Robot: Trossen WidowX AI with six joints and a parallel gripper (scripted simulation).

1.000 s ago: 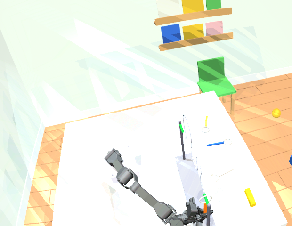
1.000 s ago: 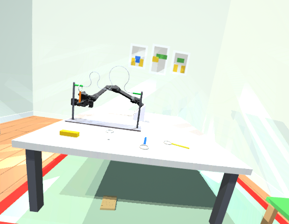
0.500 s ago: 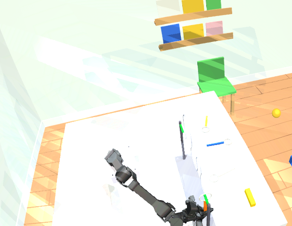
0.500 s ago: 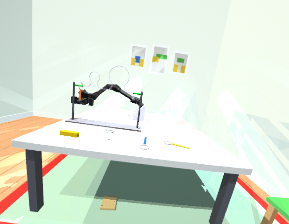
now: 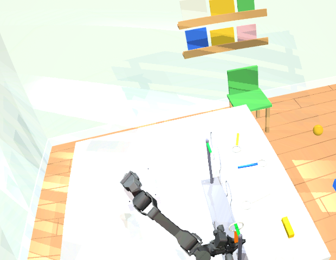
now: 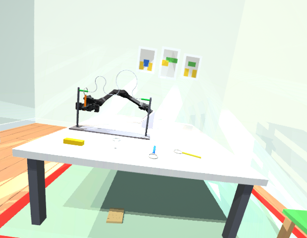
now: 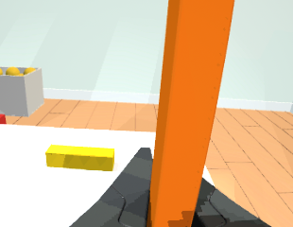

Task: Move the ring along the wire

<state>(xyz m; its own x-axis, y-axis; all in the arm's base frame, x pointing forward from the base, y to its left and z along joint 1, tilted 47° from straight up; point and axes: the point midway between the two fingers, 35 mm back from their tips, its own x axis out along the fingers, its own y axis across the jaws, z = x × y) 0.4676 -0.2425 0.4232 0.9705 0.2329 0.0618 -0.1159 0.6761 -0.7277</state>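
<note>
My gripper tip is now 4 cm past the orange-handled ring, 1 cm to the left of it and 8 cm below it. Also, from my gripper tip: blue-handled ring 17 cm ahead, 59 cm to the left, 17 cm below; yellow block 24 cm ahead, 12 cm to the left, 16 cm below; white-handled ring 10 cm ahead, 32 cm to the left, 17 cm below.
</note>
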